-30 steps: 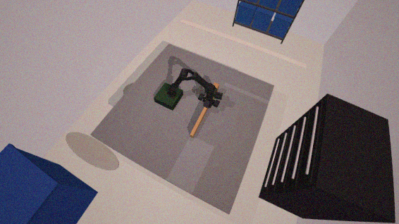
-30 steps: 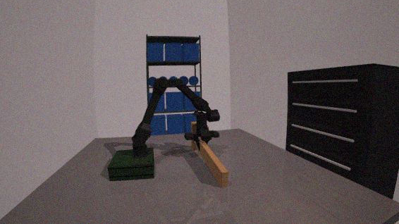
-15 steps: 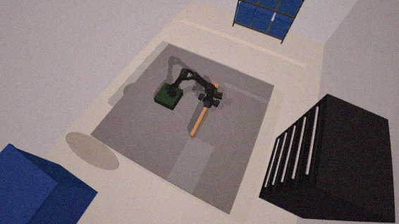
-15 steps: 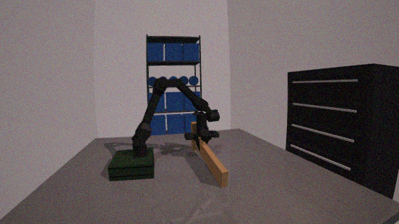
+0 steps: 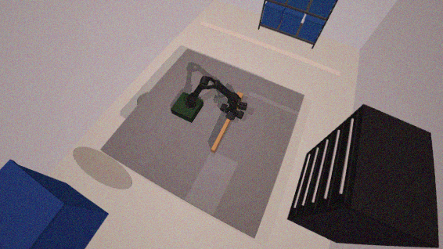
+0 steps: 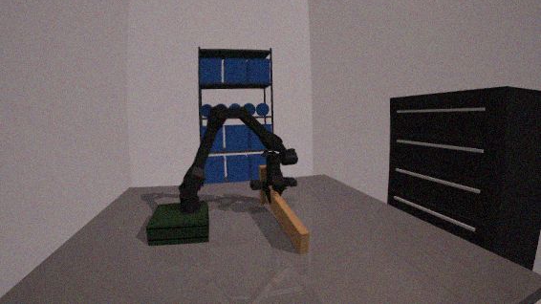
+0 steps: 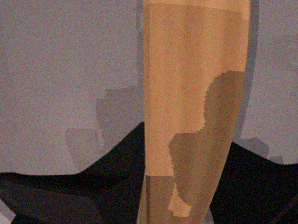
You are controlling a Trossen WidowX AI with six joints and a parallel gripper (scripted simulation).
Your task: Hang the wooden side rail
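Now: gripper tip 140 mm to the right of the headboard post, 40 mm below it and 20 mm short of it.
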